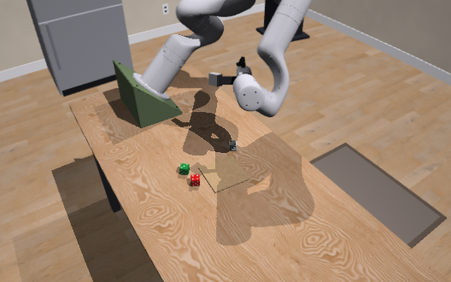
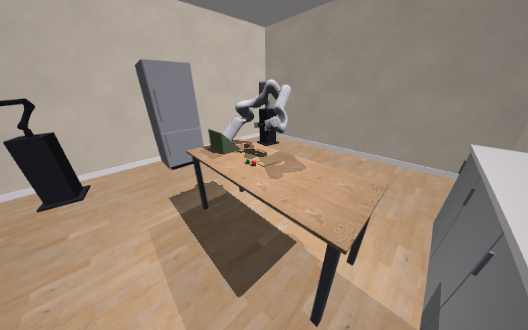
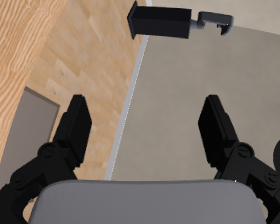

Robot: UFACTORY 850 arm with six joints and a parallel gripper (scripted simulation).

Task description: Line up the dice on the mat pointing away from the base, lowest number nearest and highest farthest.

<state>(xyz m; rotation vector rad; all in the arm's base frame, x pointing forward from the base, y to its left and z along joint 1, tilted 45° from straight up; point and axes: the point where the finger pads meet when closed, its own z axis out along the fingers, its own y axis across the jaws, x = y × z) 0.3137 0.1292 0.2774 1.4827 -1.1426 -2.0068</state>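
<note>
The green die lies 30 cm to the right of my hand, 22 cm below it and 17 cm ahead of it. Also, from my hand: tan mat 24 cm below, 23 cm ahead, 18 cm to the right; red die 29 cm to the right, 23 cm ahead, 22 cm below; white die 22 cm below, 12 cm ahead, 9 cm to the right.
</note>
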